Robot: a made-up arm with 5 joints.
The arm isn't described. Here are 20 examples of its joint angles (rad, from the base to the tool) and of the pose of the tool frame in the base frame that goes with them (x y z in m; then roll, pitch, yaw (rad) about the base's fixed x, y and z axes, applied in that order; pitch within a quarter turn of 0, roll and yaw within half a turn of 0).
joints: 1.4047 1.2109 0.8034 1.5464 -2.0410
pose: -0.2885 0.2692 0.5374 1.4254 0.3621 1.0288
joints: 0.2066 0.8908 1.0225 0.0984 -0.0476
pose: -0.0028 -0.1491 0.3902 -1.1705 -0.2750 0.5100
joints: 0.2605 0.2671 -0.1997 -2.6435 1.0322
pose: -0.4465 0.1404 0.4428 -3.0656 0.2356 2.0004
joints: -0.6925 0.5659 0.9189 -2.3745 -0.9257
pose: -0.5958 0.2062 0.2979 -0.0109 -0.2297 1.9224
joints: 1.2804 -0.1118 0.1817 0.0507 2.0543
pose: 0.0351 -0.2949 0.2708 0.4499 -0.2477 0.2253
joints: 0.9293 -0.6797 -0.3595 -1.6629 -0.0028
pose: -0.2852 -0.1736 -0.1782 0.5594 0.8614 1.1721
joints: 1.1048 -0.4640 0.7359 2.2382 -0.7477
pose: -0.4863 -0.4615 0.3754 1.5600 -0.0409 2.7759
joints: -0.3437 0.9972 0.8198 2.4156 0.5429
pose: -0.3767 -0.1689 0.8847 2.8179 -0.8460 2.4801
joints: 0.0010 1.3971 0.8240 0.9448 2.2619
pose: -0.0781 0.0691 0.6750 0.7972 -0.4511 0.3750
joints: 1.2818 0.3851 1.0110 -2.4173 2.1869
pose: -0.4550 -0.2680 0.1614 -0.7982 1.1297 -2.1842
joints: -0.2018 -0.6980 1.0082 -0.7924 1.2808
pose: 0.0316 0.3110 0.4807 1.8735 -1.1195 -0.3645
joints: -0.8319 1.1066 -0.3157 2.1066 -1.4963
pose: -0.1569 -0.2855 0.7706 -2.9187 -0.5568 0.2646
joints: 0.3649 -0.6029 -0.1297 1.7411 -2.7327
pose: -0.2779 -0.1180 0.3672 -1.8348 -1.3017 -2.2717
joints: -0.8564 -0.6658 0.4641 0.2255 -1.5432
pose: 0.0988 0.0226 0.3437 -0.5306 -0.3379 -1.0724
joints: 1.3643 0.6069 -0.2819 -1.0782 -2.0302
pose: -0.4356 -0.5705 0.4550 2.4166 0.6343 -1.6575
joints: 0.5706 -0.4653 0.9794 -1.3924 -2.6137
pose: 0.0646 0.0210 0.1838 3.1018 0.1317 0.9698
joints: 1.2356 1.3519 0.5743 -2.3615 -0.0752
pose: -0.6684 0.1072 0.4255 -2.3826 0.8536 -2.7427
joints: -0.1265 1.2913 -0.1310 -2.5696 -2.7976
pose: -0.5667 0.0805 0.5836 0.1292 -0.0914 2.0778
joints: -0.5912 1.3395 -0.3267 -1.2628 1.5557
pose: -0.5651 0.0605 0.5382 -2.3281 0.7540 2.6498
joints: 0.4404 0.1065 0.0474 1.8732 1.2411
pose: -0.1239 -0.1117 0.5329 -2.0270 -1.0523 1.7612
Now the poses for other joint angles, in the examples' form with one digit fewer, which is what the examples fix.
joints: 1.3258 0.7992 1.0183 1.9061 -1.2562
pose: -0.509 0.096 0.680 2.130 0.160 1.892
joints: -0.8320 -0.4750 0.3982 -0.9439 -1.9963
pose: 0.155 0.316 0.448 -1.146 -0.666 0.318
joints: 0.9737 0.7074 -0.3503 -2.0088 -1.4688
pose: -0.680 -0.188 0.293 1.816 1.151 2.726
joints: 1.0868 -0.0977 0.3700 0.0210 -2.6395
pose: -0.002 -0.271 0.449 2.218 -0.167 0.292
